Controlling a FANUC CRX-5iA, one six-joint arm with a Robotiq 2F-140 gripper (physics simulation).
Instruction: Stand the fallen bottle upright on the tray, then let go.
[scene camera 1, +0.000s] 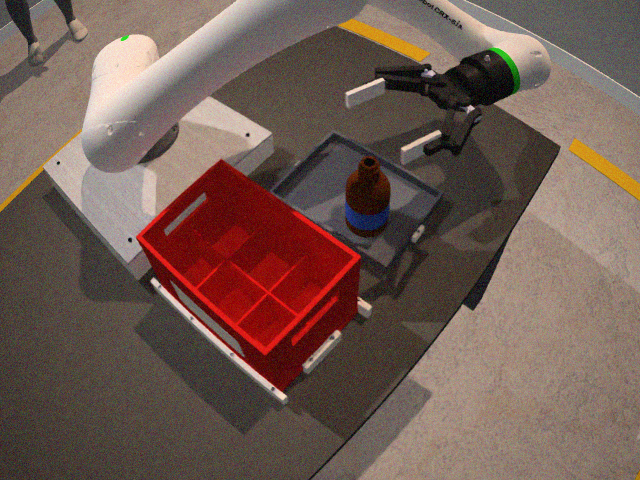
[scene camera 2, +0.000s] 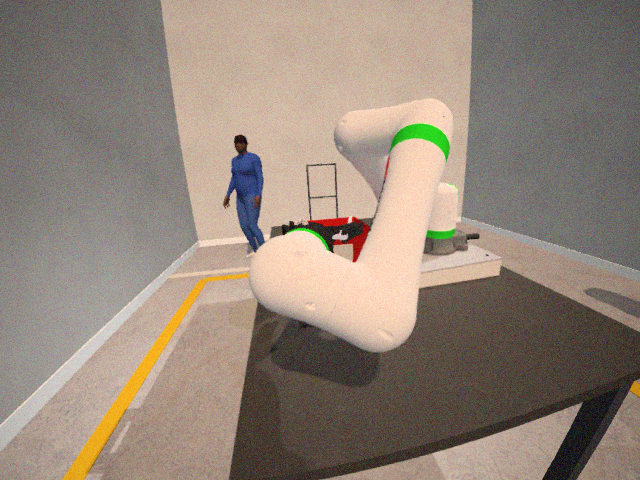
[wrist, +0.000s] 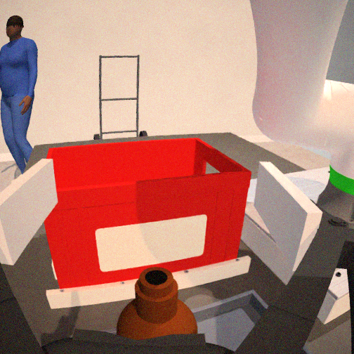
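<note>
Visible to me: a brown bottle, at (scene camera 1: 367, 199) and (wrist: 156, 310). My gripper appears in scene camera 1 (scene camera 1: 373, 126) and in the wrist view (wrist: 154, 182).
</note>
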